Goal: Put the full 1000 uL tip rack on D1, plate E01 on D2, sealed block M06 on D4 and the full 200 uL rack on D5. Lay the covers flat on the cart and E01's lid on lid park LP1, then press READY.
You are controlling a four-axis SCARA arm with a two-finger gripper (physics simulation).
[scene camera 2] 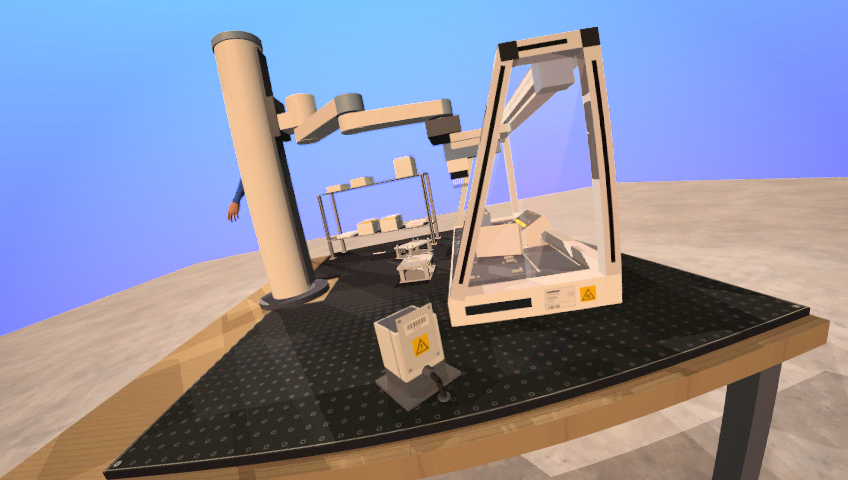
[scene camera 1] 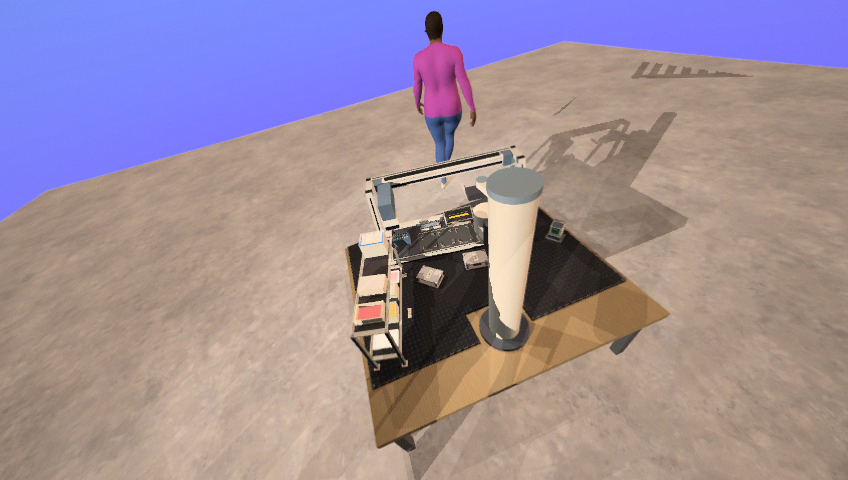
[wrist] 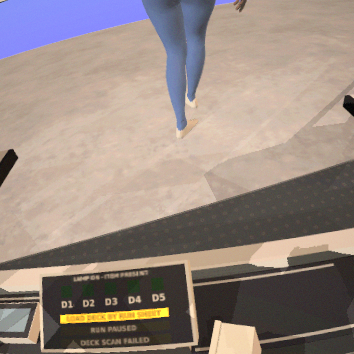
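My gripper [wrist: 170, 105] is wide open and empty, its black fingertips at the left and right edges of the wrist view, high above the back of the deck. The deck [scene camera 1: 440, 240] lies inside the gantry frame. Its display [scene camera 1: 458, 215] [wrist: 115, 305] has a lit yellow line, "LOAD DECK BY RUN SHEET", and dark lamps D1 to D5. The cart [scene camera 2: 324, 226] holds a red-topped box [scene camera 1: 369, 312], a plain white box [scene camera 1: 371, 285] and a blue-rimmed box [scene camera 1: 373, 240] on top, and yellow-topped boxes on the lower shelf. Labels are unreadable. A button box [scene camera 1: 556, 230] [scene camera 2: 410, 344] stands on the mat.
Two low stands [scene camera 1: 430, 276] [scene camera 2: 416, 267] sit on the black mat before the deck. The gantry frame [scene camera 1: 446, 166] [scene camera 2: 605, 160] and the arm column [scene camera 1: 511, 255] [scene camera 2: 258, 166] rise high. A person in pink [scene camera 1: 437, 77] stands behind the table; a beige block [wrist: 235, 337] is beside the display.
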